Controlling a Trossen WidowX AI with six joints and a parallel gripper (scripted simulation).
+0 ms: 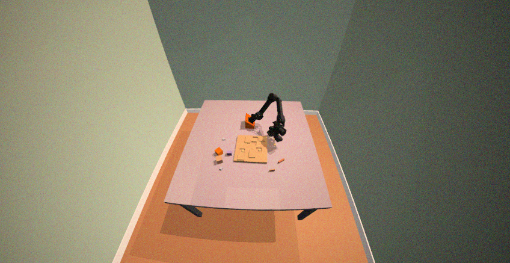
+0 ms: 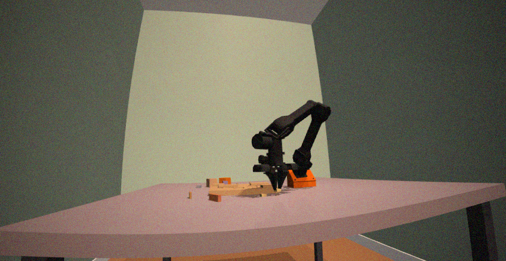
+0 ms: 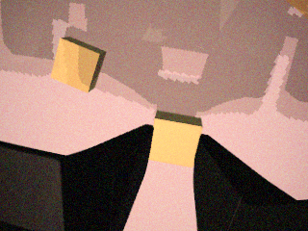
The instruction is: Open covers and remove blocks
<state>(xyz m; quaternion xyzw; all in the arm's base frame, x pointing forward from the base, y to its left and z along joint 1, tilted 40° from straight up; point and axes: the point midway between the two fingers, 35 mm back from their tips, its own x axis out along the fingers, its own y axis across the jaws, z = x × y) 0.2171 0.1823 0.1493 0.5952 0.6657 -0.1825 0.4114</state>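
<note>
The purple piece lies 440 mm to the right of my gripper tip and 150 mm ahead of it. Also, from my gripper tip: grey block 510 mm to the right, 20 mm below, 20 mm behind; then brown peg 330 mm ahead, 60 mm to the right, 10 mm below; then orange peg 240 mm ahead, 30 mm to the left, 10 mm below.
</note>
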